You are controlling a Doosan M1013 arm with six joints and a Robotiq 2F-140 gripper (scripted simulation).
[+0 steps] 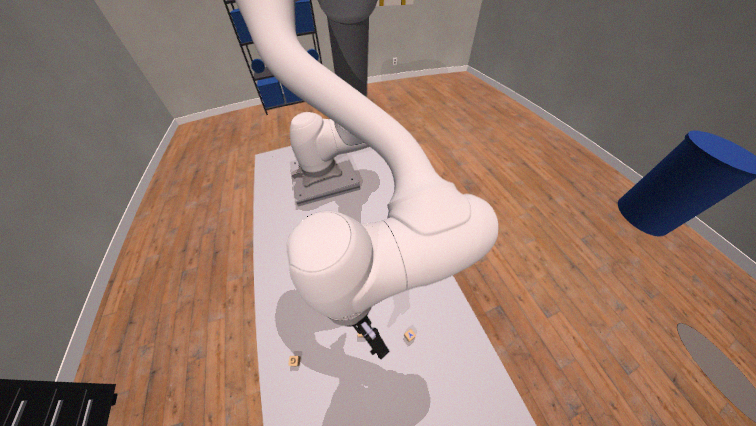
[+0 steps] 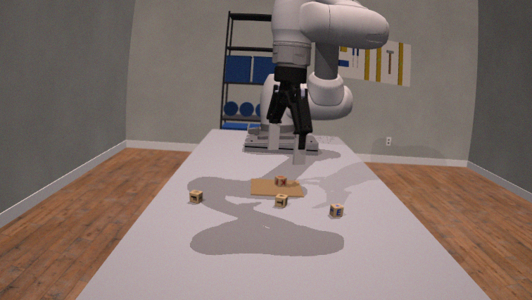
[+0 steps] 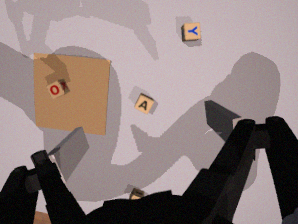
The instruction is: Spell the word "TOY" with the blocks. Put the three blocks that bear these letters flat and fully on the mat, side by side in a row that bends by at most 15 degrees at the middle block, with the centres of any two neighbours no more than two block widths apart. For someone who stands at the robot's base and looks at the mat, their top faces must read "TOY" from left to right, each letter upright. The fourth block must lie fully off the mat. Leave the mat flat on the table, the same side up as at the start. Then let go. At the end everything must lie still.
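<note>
My hand is 12 cm above the T block. Also, from my hand: tan mat 14 cm behind, 13 cm below.
</note>
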